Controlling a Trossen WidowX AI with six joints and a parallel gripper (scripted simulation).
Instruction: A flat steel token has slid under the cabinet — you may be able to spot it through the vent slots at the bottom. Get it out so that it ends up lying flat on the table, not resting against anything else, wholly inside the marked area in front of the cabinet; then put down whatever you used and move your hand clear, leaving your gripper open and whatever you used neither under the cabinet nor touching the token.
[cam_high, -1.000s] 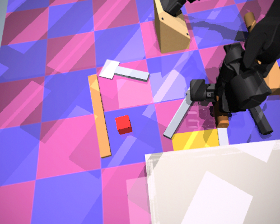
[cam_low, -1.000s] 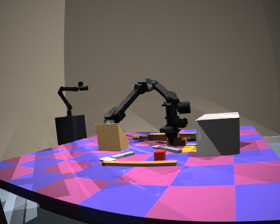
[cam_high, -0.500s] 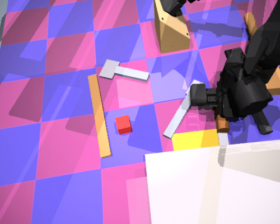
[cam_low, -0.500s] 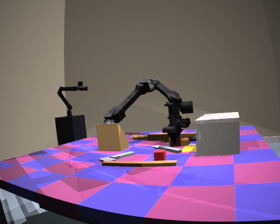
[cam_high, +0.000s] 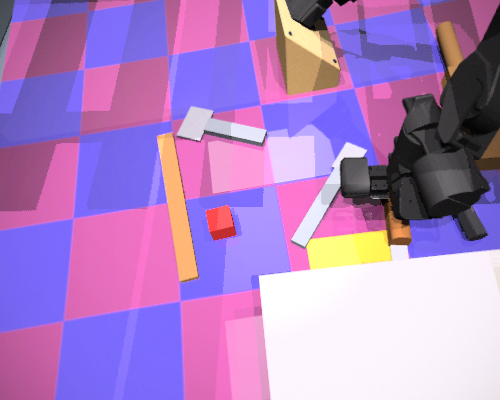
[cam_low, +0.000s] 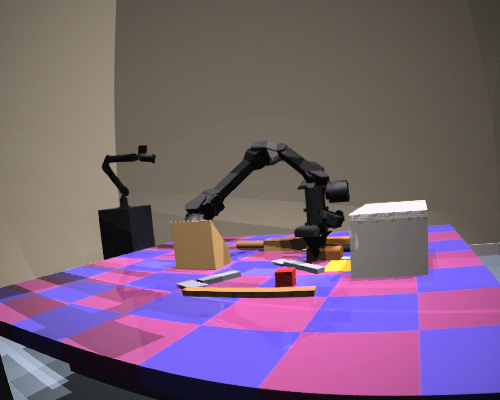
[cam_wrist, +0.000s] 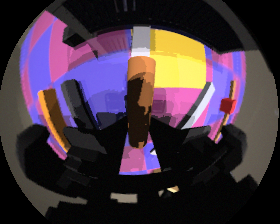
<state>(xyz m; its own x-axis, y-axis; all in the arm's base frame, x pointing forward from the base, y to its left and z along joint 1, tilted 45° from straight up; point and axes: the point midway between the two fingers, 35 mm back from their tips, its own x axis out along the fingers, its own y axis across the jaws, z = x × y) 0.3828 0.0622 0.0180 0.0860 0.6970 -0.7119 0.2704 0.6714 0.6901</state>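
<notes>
My gripper tip is 80 mm to the left of the grey paddle-ended bar and 70 mm past it. From my gripper tip the other things lie so: wooden block: 200 mm to the left, 200 mm behind, 10 mm above; black screwdriver: 100 mm to the left; flat steel token: 250 mm ahead, 120 mm to the right.
</notes>
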